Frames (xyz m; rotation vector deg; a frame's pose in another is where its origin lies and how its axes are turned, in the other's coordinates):
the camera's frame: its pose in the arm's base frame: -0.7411 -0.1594 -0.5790 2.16 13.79 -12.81
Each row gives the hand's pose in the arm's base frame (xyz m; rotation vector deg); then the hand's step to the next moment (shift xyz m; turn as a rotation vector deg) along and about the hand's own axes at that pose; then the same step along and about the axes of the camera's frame.
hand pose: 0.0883 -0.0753 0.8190 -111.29 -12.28 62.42
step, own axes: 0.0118 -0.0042 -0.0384 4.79 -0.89 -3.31
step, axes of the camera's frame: 0.0373 -0.0059 0.0145 5.45 2.22 -0.18
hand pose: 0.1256 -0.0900 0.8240 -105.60 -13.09 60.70
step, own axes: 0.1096 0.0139 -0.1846 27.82 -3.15 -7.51
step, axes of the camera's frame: 0.2141 -0.0190 0.0081 22.30 17.14 -7.04
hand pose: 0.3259 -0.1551 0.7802 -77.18 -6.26 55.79
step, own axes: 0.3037 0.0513 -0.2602 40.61 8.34 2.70
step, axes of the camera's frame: 0.3595 0.0590 -0.1727 18.32 30.67 -21.21
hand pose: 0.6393 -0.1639 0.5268 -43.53 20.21 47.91
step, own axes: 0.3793 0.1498 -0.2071 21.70 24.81 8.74
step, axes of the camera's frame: 0.1958 0.1384 -0.3895 -7.13 26.55 -20.17
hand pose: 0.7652 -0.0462 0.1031 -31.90 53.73 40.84
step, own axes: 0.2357 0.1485 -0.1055 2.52 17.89 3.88
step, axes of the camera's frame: -0.0233 0.0714 -0.2883 -12.53 12.28 -5.80
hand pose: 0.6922 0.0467 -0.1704 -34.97 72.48 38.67
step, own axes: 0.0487 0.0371 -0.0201 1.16 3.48 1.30
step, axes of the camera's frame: -0.0215 0.0073 -0.0603 -1.97 2.96 -1.59
